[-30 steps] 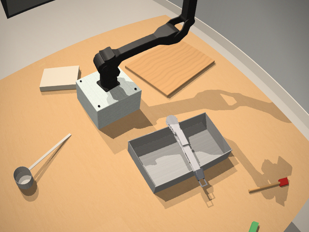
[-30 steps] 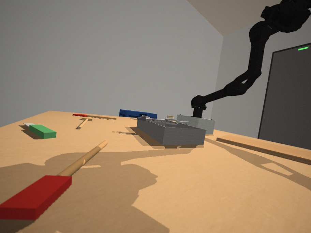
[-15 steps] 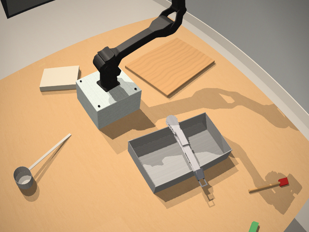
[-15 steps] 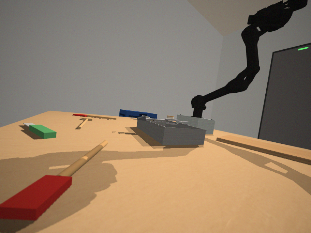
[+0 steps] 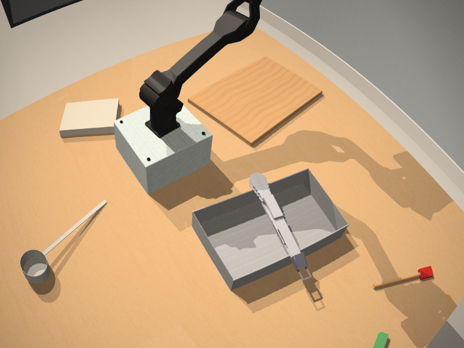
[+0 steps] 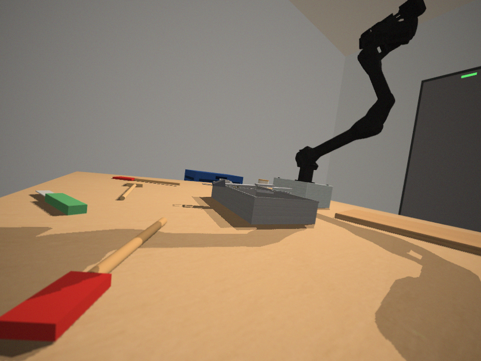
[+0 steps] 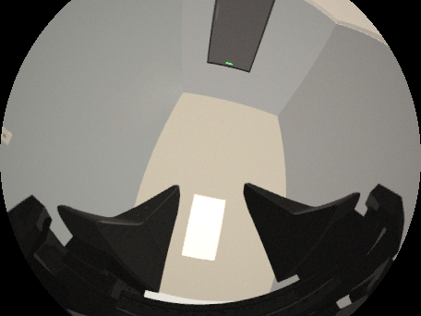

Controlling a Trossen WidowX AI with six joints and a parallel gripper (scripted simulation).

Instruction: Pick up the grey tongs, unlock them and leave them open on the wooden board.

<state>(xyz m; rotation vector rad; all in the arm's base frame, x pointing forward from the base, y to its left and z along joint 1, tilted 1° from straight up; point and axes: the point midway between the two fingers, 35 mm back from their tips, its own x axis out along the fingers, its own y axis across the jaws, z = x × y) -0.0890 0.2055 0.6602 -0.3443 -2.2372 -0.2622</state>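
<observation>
My gripper tip is 46 cm short of the grey roasting tin, 18 cm to the left of it and 75 cm above it. Also, from my gripper tip: beige slab: 13 cm behind, 31 cm to the right, 77 cm below; then wooden board: 12 cm ahead, 14 cm to the left, 77 cm below.
</observation>
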